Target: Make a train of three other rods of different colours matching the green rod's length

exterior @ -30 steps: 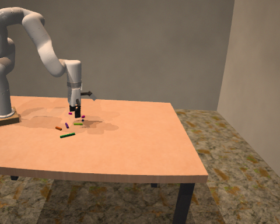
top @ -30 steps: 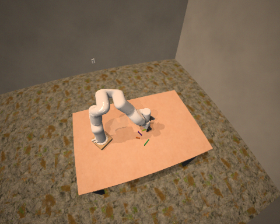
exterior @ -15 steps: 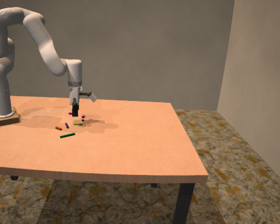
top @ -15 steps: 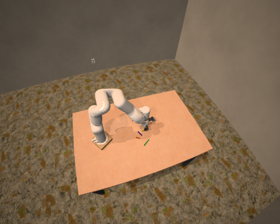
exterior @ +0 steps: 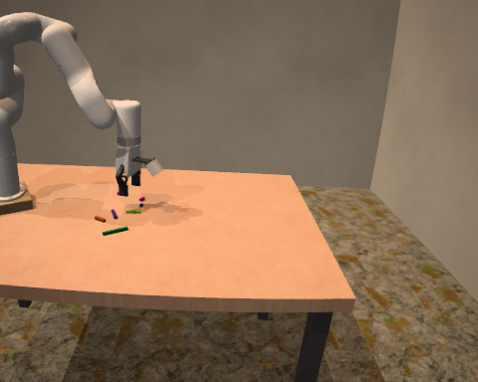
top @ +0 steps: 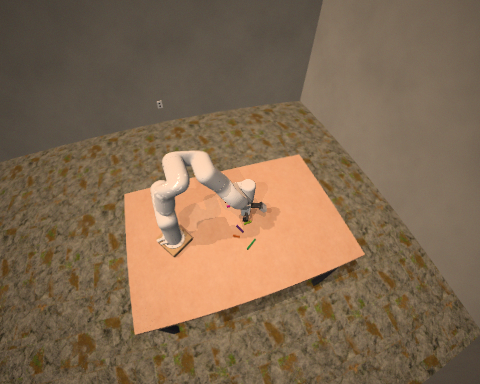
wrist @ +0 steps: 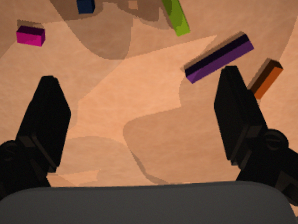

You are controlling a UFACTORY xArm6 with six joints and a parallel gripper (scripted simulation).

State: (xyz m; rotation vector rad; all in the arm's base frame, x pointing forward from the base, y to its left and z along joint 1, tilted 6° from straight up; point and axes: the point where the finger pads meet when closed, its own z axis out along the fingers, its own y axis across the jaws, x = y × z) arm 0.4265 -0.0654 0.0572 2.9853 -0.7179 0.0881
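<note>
Right now the blue rod is 40 mm ahead of my hand, 20 mm to the left of it and 70 mm below it. From my hand the other things lie so: orange rod: 100 mm behind, 70 mm to the right, 70 mm below; lime rod: 10 mm ahead, 30 mm to the right, 70 mm below; purple rod: 50 mm behind, 40 mm to the right, 70 mm below.
</note>
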